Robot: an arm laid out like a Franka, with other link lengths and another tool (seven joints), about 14 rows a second.
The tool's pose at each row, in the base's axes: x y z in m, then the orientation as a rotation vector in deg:
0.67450, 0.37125, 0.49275, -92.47, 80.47, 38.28
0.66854, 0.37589, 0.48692, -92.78, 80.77, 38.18
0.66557, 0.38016, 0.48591, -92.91, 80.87, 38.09
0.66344, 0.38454, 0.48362, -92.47, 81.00, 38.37
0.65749, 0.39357, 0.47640, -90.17, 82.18, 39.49
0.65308, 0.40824, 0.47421, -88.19, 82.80, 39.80
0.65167, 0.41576, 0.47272, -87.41, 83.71, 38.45
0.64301, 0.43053, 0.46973, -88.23, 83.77, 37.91
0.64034, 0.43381, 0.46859, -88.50, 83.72, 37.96
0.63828, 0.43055, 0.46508, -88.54, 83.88, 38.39
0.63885, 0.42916, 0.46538, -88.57, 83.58, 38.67
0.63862, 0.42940, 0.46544, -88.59, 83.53, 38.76
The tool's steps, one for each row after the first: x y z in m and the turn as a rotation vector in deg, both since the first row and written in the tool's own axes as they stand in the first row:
0.00127, 0.00735, 0.00595, -0.18, 0.38, 0.05
-0.00066, 0.01054, 0.00971, -0.22, 0.54, 0.04
-0.00138, 0.01326, 0.01430, -0.10, 0.28, 0.38
-0.00113, 0.02103, 0.02473, 0.71, -0.60, 2.32
-0.00757, 0.02608, 0.03786, 1.82, -1.34, 3.49
-0.01037, 0.02795, 0.04489, 3.07, -0.63, 3.79
-0.01712, 0.03731, 0.05788, 2.83, 0.03, 3.33
-0.01838, 0.04024, 0.06089, 2.62, 0.12, 3.23
-0.01426, 0.04309, 0.05945, 2.32, 0.06, 3.50
-0.01370, 0.04244, 0.05818, 2.16, -0.22, 3.41
-0.01392, 0.04265, 0.05833, 2.10, -0.28, 3.41

